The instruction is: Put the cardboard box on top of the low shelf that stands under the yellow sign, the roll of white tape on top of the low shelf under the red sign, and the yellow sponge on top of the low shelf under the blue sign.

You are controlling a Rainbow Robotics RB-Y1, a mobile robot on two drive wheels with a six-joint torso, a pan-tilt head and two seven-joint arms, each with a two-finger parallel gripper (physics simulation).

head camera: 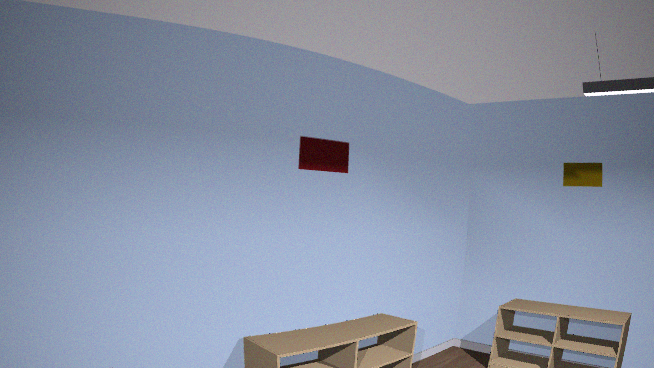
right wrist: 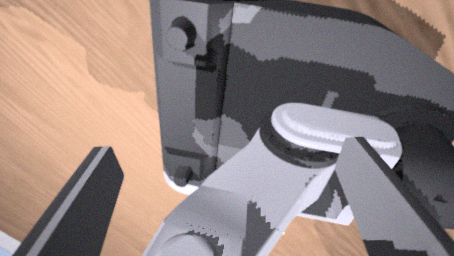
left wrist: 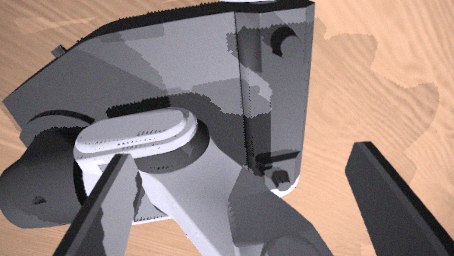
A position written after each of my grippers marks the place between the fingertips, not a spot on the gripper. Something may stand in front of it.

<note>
In view: my left gripper (left wrist: 242,162) and my right gripper (right wrist: 228,157).
</note>
